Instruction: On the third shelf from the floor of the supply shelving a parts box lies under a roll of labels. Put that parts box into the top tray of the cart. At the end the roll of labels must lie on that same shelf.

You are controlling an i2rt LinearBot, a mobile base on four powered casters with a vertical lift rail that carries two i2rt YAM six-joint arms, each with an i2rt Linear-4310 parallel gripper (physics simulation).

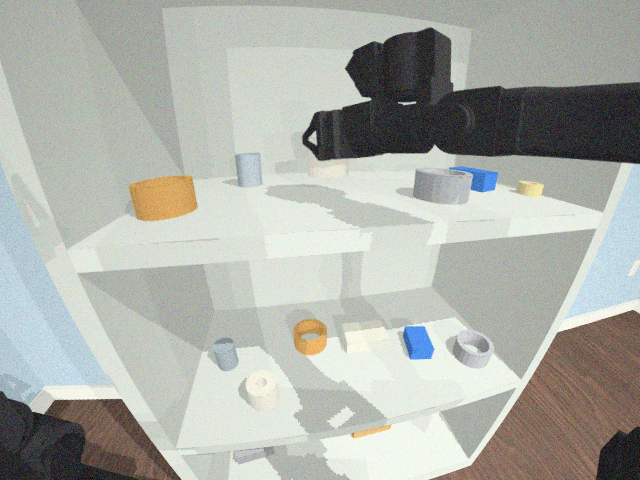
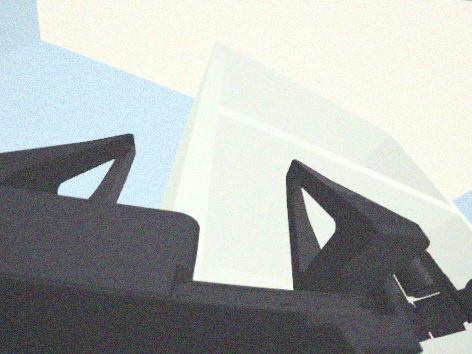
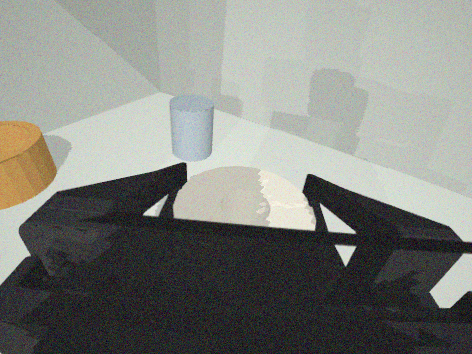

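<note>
My right gripper is shut on the cream roll of labels. The roll is low over the back middle of the upper shelf; whether it touches the shelf cannot be told. A blue box, which looks like the parts box, lies uncovered on that shelf at the right, behind a grey ring. My left gripper is open and empty, outside the shelving. The cart does not show.
On the upper shelf stand an orange ring, a blue-grey cylinder and a small yellow roll. The shelf below holds another blue box, a cream roll, a cream box and rings. Side walls bound the shelves.
</note>
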